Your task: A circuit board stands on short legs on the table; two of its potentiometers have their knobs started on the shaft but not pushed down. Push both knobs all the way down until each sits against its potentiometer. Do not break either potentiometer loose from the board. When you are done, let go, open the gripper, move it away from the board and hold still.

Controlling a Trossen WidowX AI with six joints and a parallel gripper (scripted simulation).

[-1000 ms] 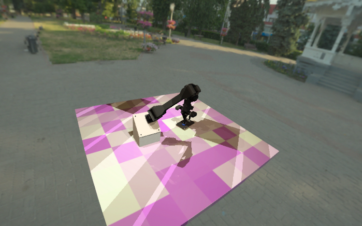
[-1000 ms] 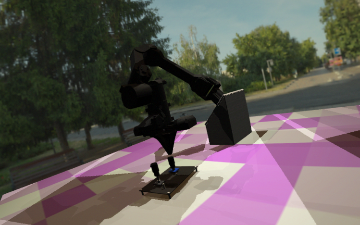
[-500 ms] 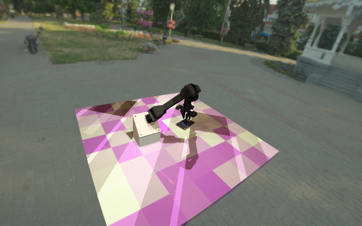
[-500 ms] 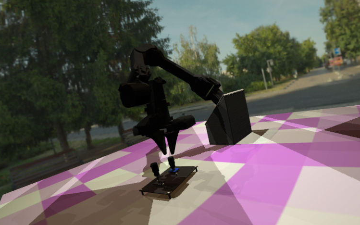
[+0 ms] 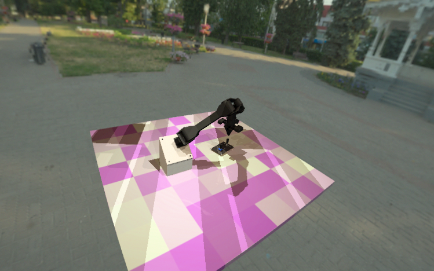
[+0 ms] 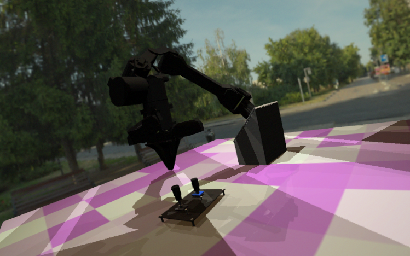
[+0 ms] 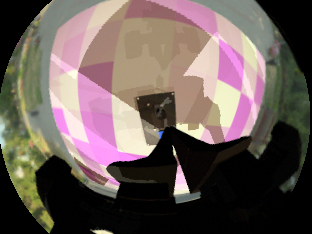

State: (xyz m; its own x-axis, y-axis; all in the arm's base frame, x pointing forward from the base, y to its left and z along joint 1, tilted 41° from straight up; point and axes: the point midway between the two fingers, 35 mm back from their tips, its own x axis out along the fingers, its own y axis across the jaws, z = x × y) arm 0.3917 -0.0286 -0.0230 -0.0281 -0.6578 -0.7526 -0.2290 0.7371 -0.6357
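Now: gripper tip 7 cm above the grey potentiometer, 1 cm to the right of it and 1 cm short of it.
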